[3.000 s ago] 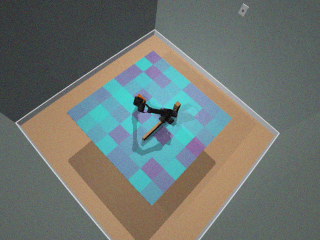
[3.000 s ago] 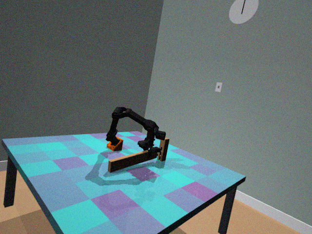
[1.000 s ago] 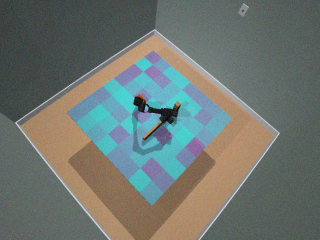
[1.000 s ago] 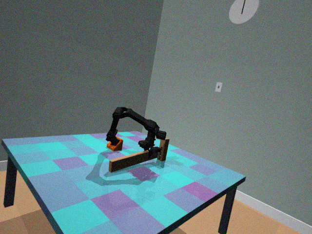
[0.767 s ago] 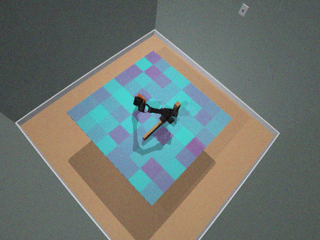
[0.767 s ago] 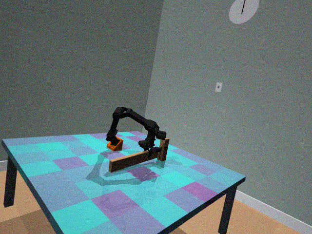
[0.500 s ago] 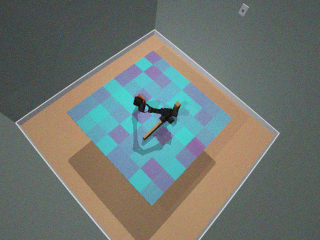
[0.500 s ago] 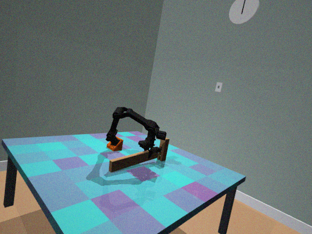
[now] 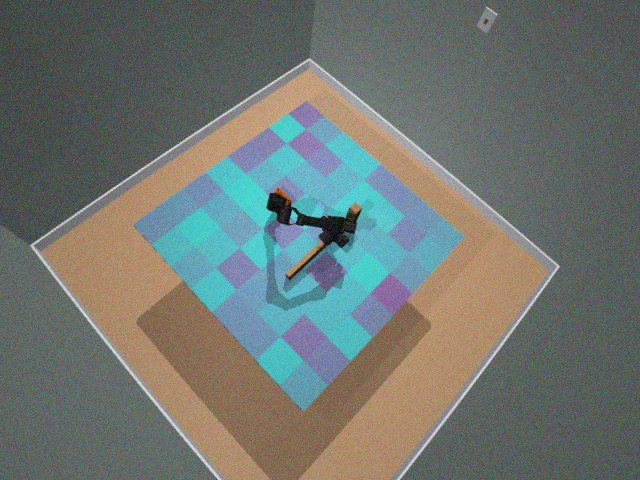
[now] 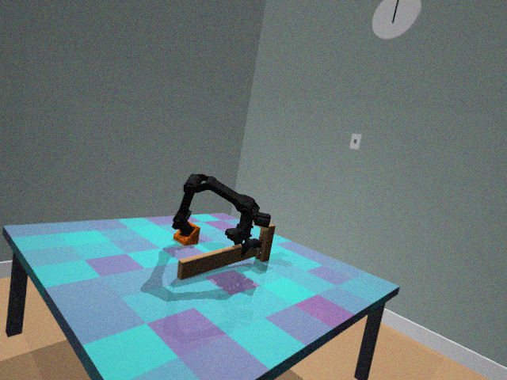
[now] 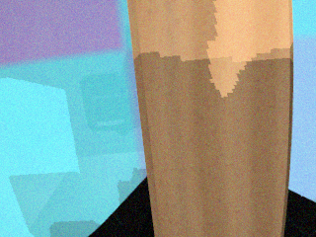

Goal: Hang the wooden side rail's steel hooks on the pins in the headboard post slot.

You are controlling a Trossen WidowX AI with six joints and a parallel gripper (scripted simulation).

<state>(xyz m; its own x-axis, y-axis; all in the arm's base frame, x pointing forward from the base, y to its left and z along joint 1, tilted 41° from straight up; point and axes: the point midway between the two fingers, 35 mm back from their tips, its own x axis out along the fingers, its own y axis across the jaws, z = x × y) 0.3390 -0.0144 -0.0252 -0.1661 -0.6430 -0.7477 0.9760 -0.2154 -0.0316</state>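
The headboard post lies 160 mm to the left of my gripper tip, 50 mm above it and 20 mm ahead of it.
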